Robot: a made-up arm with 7 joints.
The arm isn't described. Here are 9 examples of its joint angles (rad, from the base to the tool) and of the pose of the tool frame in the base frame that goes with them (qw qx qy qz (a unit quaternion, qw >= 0); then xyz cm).
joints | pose
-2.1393 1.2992 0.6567 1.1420 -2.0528 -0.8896 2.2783 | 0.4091 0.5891 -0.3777 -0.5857 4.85 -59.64 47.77
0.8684 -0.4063 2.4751 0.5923 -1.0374 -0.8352 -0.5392 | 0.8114 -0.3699 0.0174 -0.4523 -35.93 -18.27 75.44
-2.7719 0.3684 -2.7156 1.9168 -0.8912 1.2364 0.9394 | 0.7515 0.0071 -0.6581 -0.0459 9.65 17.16 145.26
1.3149 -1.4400 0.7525 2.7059 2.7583 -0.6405 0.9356 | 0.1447 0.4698 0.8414 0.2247 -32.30 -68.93 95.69
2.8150 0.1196 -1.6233 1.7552 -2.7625 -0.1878 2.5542 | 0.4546 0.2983 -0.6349 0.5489 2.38 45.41 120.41
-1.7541 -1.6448 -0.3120 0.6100 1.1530 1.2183 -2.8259 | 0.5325 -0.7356 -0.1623 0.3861 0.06 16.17 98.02
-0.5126 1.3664 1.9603 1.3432 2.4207 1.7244 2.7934 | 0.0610 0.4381 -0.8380 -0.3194 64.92 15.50 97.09
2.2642 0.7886 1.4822 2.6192 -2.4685 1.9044 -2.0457 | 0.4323 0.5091 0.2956 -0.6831 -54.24 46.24 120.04
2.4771 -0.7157 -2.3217 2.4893 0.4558 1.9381 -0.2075 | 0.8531 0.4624 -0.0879 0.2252 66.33 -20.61 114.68
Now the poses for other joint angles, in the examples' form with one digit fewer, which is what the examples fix.
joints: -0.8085 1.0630 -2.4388 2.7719 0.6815 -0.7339 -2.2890
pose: 0.247 0.607 -0.646 -0.391 56.2 -53.1 112.1
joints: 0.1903 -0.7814 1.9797 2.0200 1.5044 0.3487 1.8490
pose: 0.760 0.361 0.541 0.002 -63.7 33.5 109.0
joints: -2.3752 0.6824 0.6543 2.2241 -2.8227 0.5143 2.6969
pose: 0.189 -0.702 -0.482 -0.488 -34.3 -74.1 108.2
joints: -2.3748 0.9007 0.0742 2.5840 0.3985 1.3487 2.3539
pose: 0.650 -0.198 0.193 0.708 -60.7 -65.2 93.6
